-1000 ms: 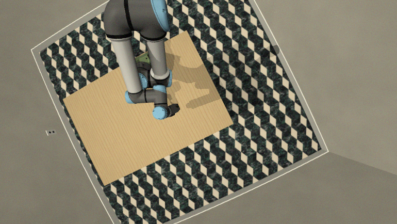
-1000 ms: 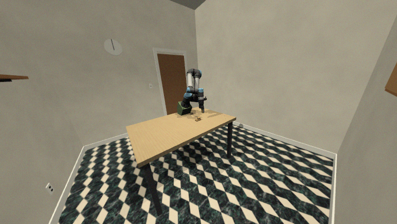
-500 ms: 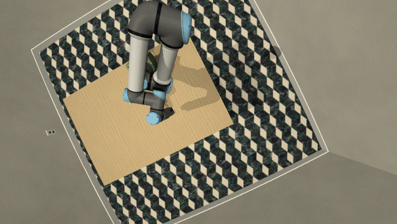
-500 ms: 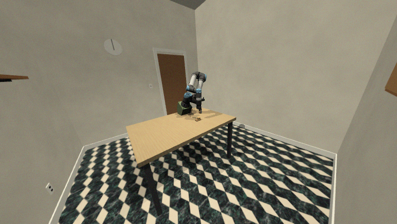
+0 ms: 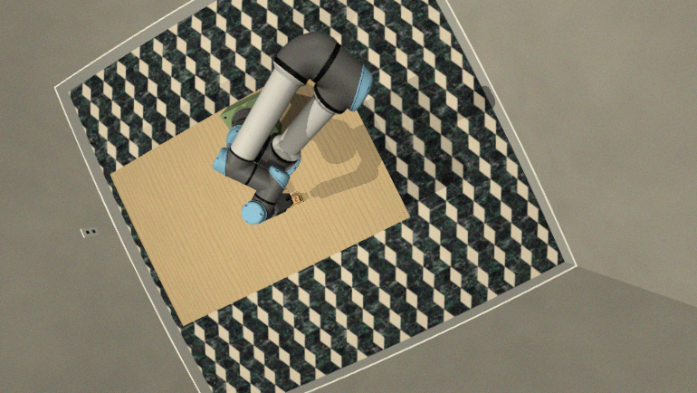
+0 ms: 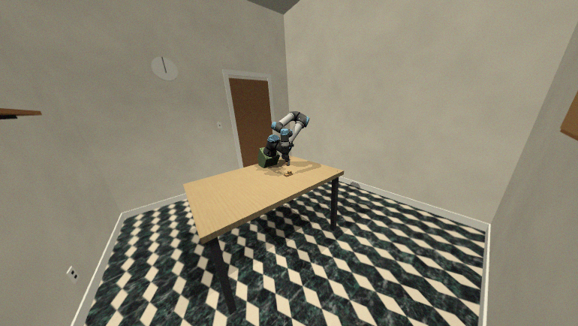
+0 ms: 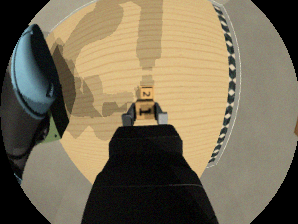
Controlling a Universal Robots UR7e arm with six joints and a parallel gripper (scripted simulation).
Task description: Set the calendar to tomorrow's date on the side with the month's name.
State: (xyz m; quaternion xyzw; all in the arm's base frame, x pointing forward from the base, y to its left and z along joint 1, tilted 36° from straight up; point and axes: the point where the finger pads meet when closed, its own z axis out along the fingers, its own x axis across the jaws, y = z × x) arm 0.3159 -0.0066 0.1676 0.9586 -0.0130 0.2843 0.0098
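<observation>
Right now my hand is 12 cm above the wooden tray. Also, from my hand: wooden cube: 1 cm below.
</observation>
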